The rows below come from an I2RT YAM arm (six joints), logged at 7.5 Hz.
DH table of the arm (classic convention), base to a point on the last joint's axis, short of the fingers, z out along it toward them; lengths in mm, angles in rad. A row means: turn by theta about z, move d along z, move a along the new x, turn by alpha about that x. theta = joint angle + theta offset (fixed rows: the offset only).
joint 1: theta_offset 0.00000  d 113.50  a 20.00  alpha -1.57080
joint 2: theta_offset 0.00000  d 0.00  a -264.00  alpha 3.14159
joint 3: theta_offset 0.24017  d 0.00  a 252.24  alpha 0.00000
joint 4: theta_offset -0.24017  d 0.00  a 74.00  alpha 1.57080
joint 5: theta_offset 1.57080  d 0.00  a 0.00  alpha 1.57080
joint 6: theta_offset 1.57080  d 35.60  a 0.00  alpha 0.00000
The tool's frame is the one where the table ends.
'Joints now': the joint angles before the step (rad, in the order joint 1, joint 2, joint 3, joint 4, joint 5, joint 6). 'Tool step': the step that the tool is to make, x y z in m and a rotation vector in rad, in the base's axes. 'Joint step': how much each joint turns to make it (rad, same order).
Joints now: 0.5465, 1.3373, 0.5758, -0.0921, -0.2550, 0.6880
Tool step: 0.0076, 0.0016, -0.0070, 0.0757, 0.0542, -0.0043
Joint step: -0.0208, 0.0536, 0.0024, 0.0581, -0.0806, 0.0510
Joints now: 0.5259, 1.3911, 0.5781, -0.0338, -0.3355, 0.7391
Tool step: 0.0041, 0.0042, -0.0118, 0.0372, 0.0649, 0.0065
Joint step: -0.0008, 0.0656, 0.0020, 0.0400, -0.0538, 0.0393
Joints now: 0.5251, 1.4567, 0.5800, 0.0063, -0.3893, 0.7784
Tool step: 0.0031, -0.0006, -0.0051, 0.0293, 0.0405, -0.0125
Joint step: -0.0122, 0.0286, 0.0003, 0.0204, -0.0347, 0.0321
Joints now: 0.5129, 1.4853, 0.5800, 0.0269, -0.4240, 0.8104
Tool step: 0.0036, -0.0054, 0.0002, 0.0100, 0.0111, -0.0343
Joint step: -0.0251, 0.0003, 0.0001, 0.0025, -0.0050, 0.0177
